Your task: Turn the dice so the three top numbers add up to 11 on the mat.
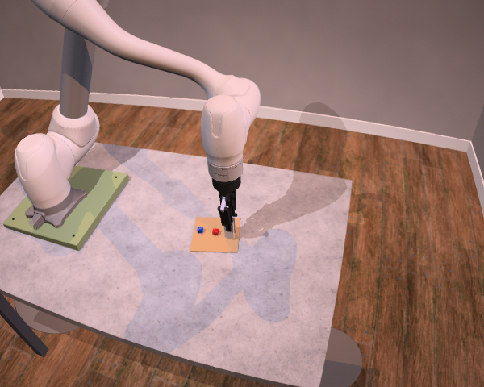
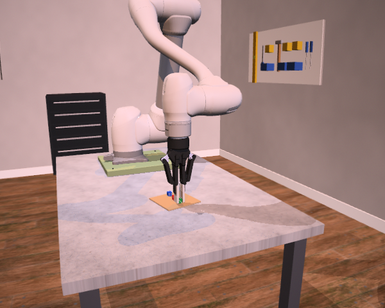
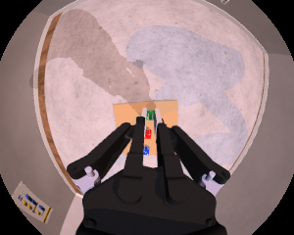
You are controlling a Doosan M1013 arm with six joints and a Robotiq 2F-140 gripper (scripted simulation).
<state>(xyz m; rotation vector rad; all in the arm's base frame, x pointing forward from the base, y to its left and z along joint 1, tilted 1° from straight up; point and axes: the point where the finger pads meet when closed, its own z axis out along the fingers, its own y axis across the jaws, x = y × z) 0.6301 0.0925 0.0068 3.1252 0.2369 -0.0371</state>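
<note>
My hand is 3 cm above the green die. Round my hand: red die: 5 cm behind, 3 cm below; orange mat: 5 cm behind, 4 cm below; blue die: 9 cm behind, 1 cm to the right, 3 cm below.
</note>
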